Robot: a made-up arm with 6 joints.
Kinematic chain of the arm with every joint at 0, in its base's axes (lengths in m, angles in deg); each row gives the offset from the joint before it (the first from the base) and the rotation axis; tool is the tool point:
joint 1: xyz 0 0 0.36 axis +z
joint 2: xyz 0.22 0 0 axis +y
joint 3: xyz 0 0 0.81 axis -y
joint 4: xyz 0 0 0.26 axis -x
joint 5: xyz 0.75 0 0 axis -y
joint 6: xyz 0.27 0 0 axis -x
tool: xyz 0 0 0
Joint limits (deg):
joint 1: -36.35..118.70
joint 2: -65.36..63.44
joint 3: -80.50..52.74
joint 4: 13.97..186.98
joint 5: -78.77..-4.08
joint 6: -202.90..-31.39
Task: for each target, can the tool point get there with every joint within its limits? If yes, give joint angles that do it. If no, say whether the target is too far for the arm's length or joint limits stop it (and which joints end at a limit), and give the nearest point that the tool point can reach.
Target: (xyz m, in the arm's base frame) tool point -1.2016 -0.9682 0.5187
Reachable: no: joint limits stop it (at a limit: joint 2, joint 3, joint 5) | nearest point -1.0568 -0.8516 1.1585 | short by 0.666 m
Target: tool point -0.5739 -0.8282 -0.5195
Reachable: no: joint limits stop it (at a limit: joint 1, joint 2, joint 3) | nearest point 0.1872 -0.4067 -0.0564 | short by 0.986 m
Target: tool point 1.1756 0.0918 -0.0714
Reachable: yes | joints 14.08 52.02 -39.40 108.81 -50.41 -58.45
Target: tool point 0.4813 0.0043 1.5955
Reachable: yes | joints 15.46 -43.61 -24.80 127.48 -35.42 -77.89
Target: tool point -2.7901 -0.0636 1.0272
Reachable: no: too far | nearest point -1.3665 -0.0311 1.2036 | short by 1.435 m
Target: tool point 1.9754 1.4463 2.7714
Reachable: no: too far | nearest point 1.1926 0.8732 1.7215 | short by 1.430 m
